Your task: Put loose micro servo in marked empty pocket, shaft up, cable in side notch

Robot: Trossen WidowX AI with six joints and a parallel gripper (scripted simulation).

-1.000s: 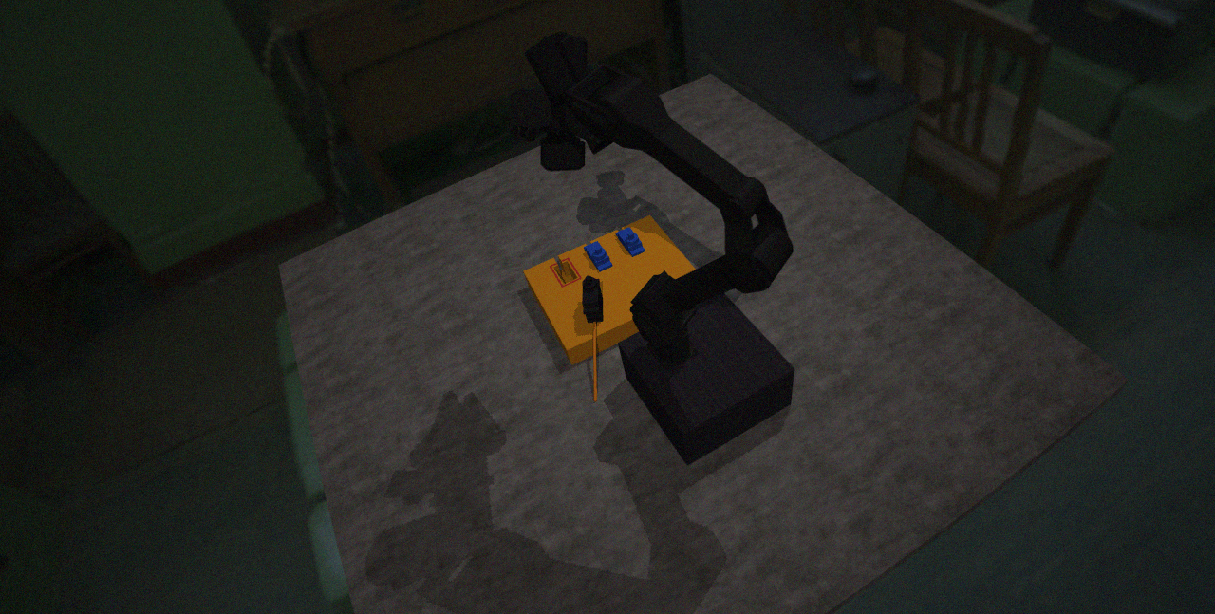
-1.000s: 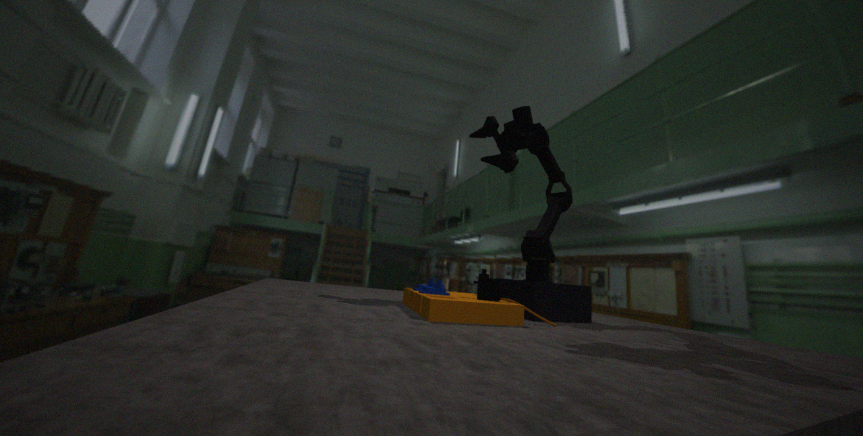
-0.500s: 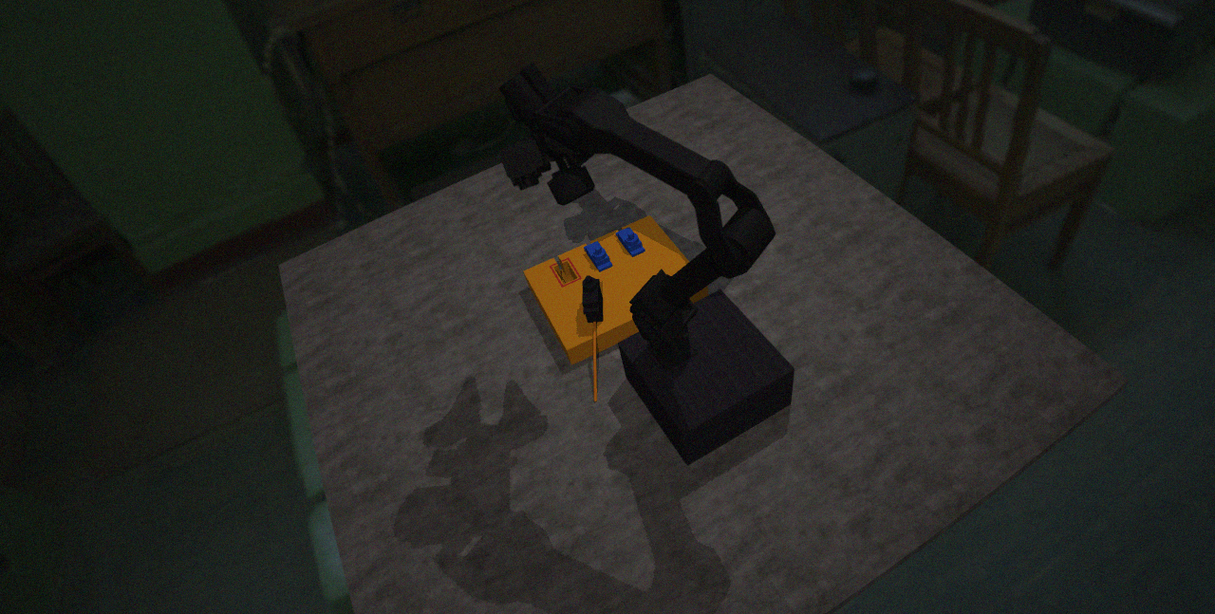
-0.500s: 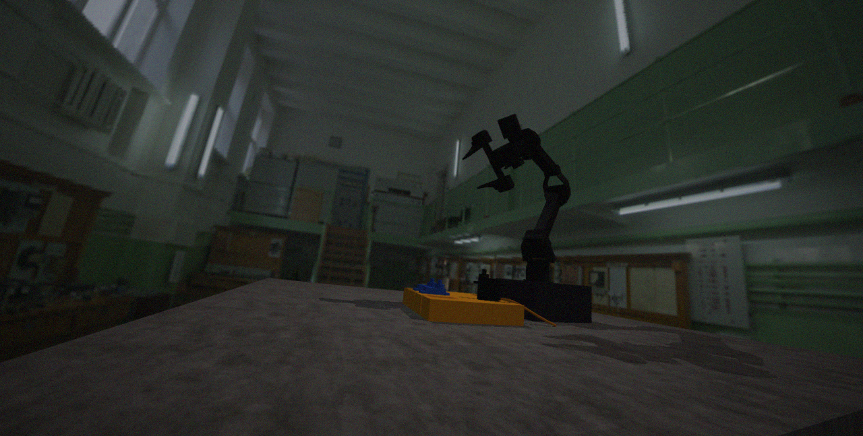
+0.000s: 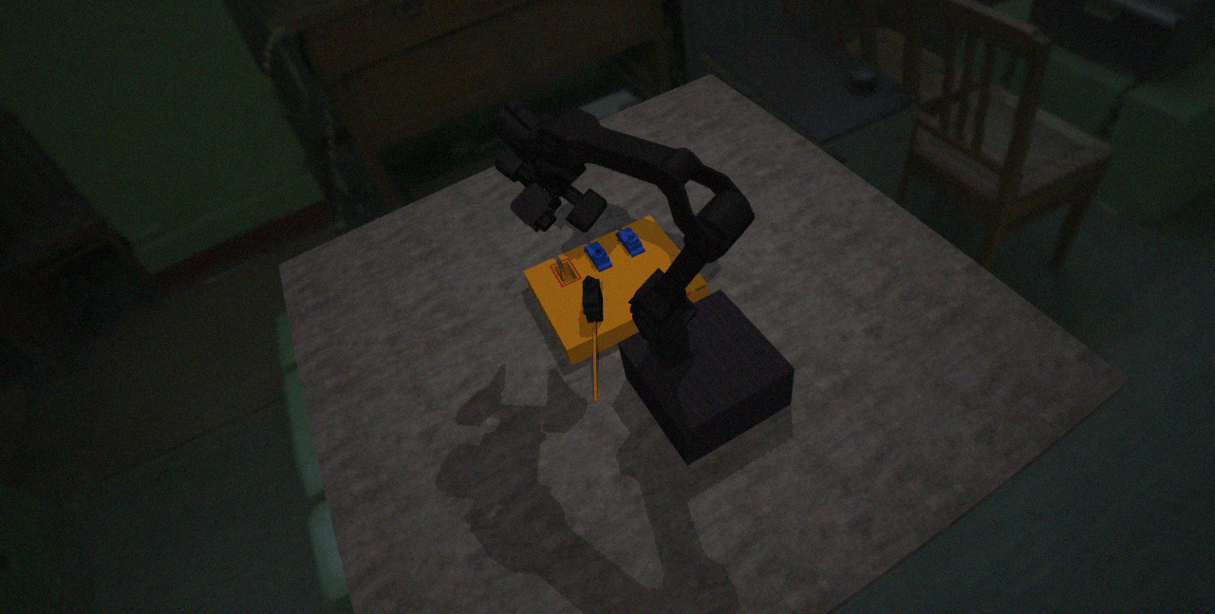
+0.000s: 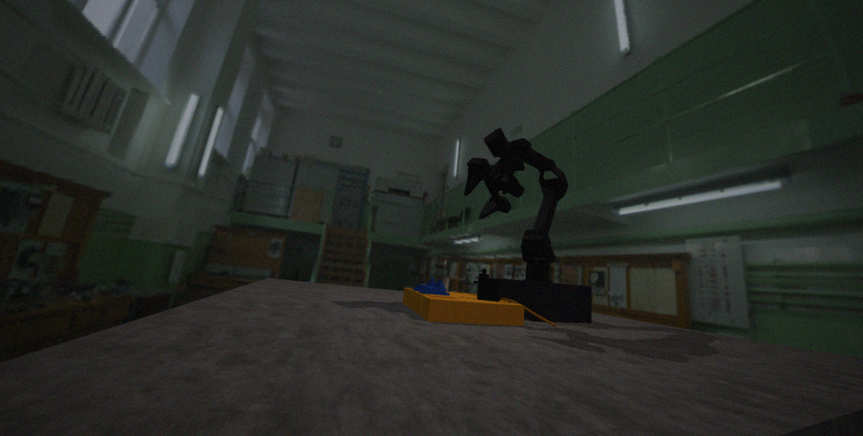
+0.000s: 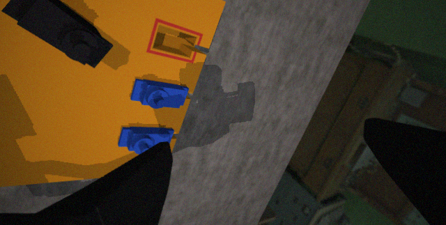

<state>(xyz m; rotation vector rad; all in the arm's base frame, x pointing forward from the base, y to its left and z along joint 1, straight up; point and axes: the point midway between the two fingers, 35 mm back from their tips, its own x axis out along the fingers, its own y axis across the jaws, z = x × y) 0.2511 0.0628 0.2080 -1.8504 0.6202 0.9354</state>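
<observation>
Right now the deck is 50 mm behind my gripper tip, 80 mm to the right of it and 260 mm below it.
</observation>
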